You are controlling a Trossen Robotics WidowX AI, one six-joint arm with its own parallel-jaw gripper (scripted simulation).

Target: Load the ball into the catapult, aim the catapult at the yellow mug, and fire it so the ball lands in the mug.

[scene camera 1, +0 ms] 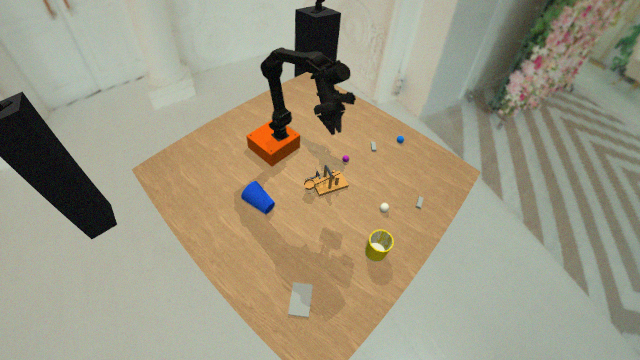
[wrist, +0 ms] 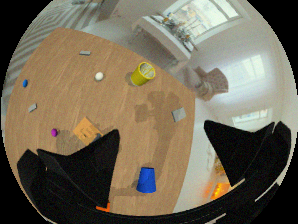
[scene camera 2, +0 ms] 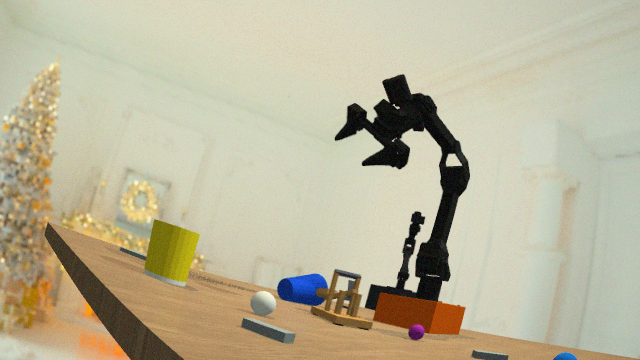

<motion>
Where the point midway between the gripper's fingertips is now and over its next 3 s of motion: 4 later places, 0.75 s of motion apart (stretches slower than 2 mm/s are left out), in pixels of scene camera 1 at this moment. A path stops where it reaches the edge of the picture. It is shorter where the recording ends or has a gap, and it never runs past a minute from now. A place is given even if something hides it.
My gripper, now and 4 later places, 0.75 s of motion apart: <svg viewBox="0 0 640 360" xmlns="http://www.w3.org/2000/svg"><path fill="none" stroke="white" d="M336 133L339 160L337 171L337 176L336 176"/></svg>
</motion>
